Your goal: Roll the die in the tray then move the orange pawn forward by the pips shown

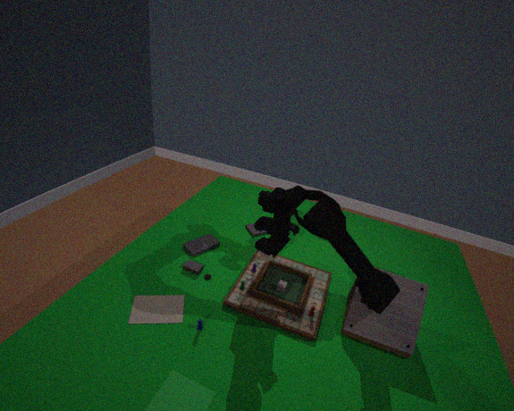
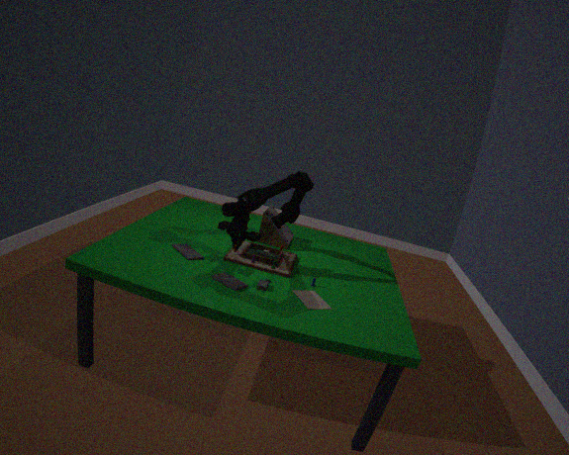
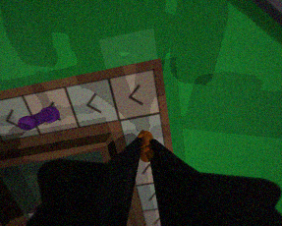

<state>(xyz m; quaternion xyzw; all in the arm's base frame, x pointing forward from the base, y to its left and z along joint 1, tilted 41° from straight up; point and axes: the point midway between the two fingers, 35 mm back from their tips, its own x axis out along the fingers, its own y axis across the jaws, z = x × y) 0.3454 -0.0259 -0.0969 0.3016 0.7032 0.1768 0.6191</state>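
Right now the purple pawn is 10 cm to the left of my gripper tip and 3 cm ahead of it. Also, from my gripper tip: orange pawn: 1 cm above; then sunken tray: 11 cm to the left, 8 cm behind, 2 cm below; then die: 12 cm to the left, 8 cm behind.
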